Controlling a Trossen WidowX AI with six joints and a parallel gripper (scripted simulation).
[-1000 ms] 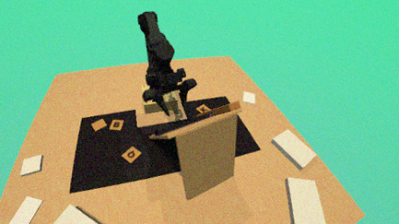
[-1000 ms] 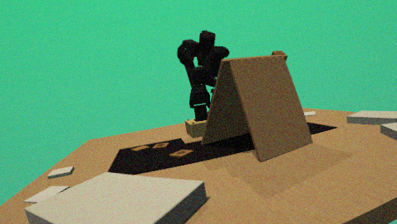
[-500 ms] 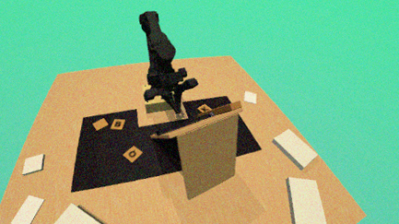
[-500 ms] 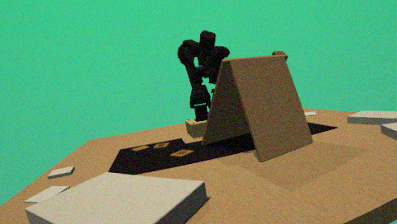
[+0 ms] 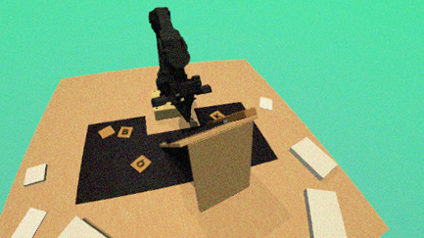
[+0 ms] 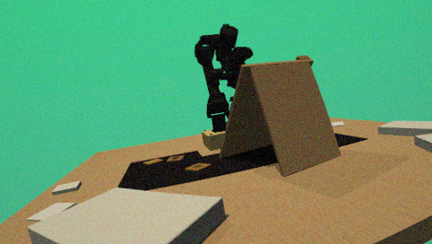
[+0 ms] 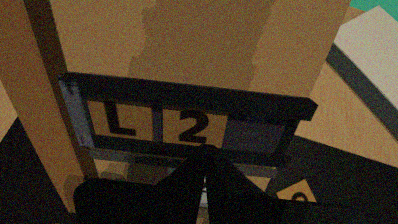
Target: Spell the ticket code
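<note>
The white ticket lies 100 mm below my gripper tip, 30 mm behind it and 10 mm to the right of it. The rest, counted from my gripper tip: black mat (190 mm below, 120 mm behind, 30 mm to the right).
</note>
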